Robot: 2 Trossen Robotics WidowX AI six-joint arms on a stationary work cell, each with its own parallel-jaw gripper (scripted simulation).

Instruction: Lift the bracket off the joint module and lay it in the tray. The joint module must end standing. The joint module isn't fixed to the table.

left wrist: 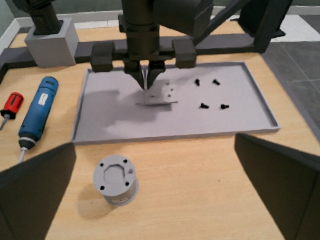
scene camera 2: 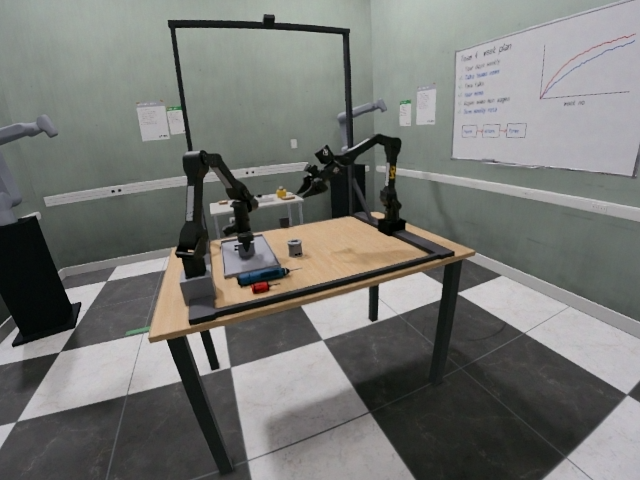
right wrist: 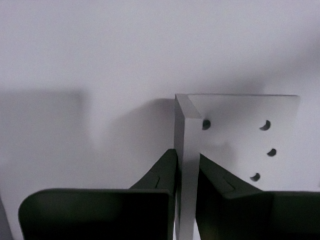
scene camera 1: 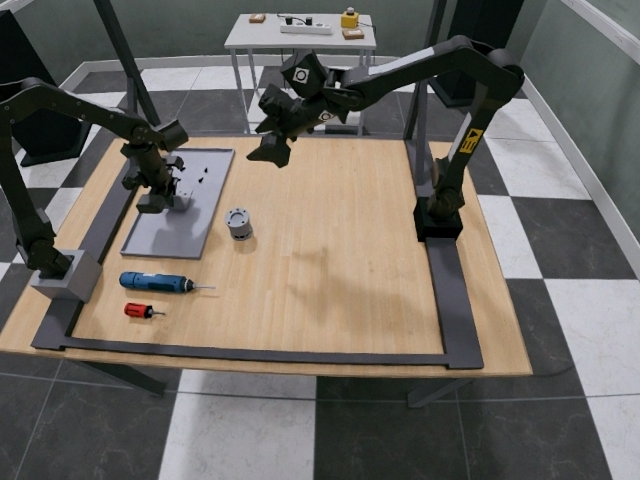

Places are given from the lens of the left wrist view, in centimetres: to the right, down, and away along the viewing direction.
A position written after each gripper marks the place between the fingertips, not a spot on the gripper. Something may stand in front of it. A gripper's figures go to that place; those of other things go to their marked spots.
left gripper (left wrist: 156, 145): 0, 1, 11
right gripper (left wrist: 145, 88): -3, -7, 42
